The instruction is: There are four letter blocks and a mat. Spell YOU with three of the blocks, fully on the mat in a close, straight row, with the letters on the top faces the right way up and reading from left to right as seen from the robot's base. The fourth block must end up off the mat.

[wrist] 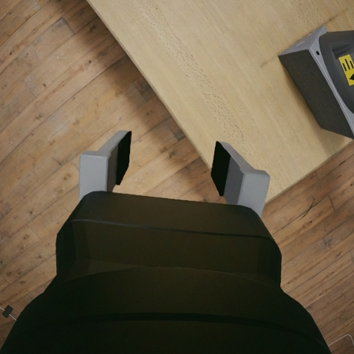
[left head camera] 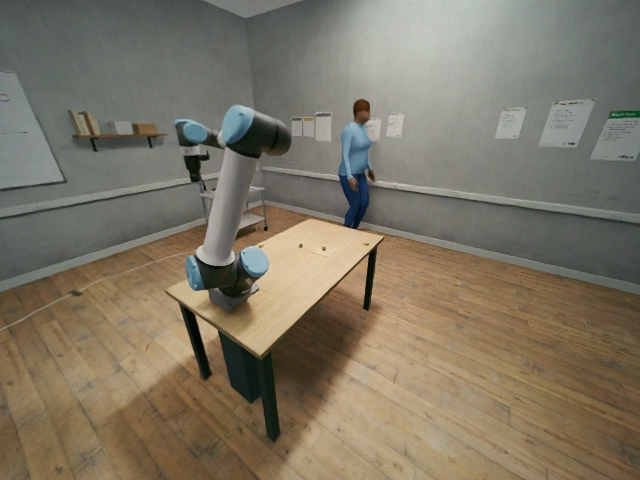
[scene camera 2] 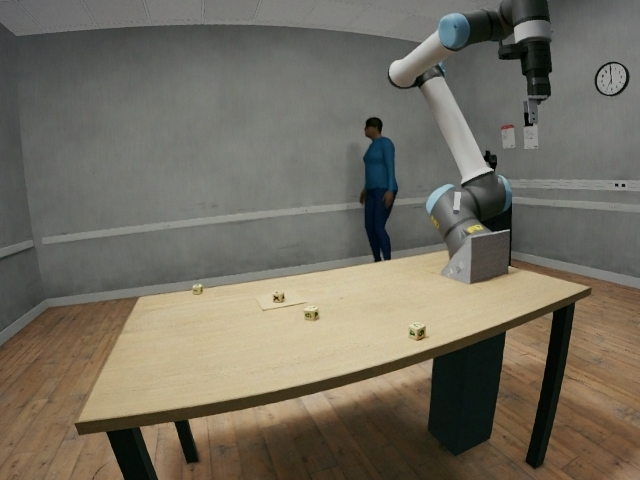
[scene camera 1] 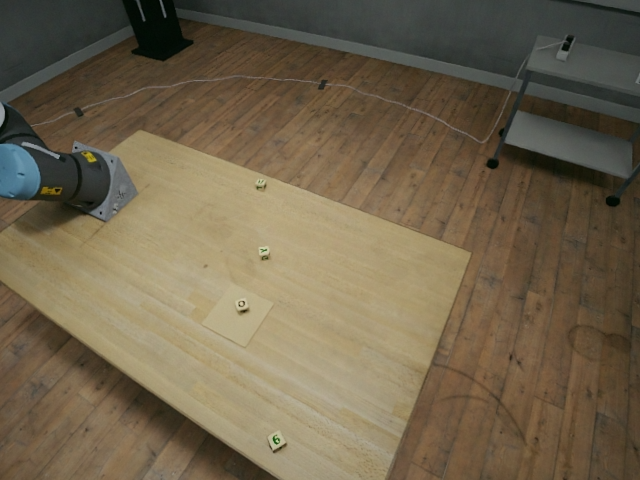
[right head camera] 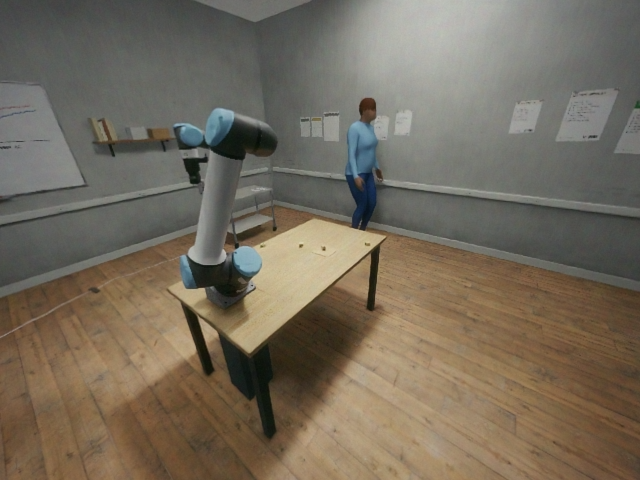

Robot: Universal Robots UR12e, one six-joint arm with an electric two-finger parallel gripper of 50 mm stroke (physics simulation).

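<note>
One block (scene camera 1: 241, 304) (scene camera 2: 278, 297) shows a dark O on top and sits on the pale mat (scene camera 1: 248, 330) (scene camera 2: 268, 305), near the mat's edge. A block (scene camera 1: 264, 253) (scene camera 2: 311, 313) with a green Y on top lies on the table beside the mat. A block (scene camera 1: 260, 184) (scene camera 2: 416, 331) lies near the table's long edge; its top letter is too small to read. A block (scene camera 1: 277, 441) (scene camera 2: 197, 289) with a green mark like a 6 or G lies near the opposite long edge. My gripper (wrist: 171, 153) (scene camera 2: 531, 122) is open and empty, high up and far from the blocks.
The wooden table (scene camera 1: 330, 330) (scene camera 2: 206, 361) carries my arm's angled base mount (scene camera 1: 116, 188) (scene camera 2: 488, 256) at one end. In the wrist view, floor and a table edge show below the fingers. A cart (scene camera 1: 578, 64) stands apart from the table. A person (left head camera: 356, 149) (scene camera 2: 379, 170) stands beyond it.
</note>
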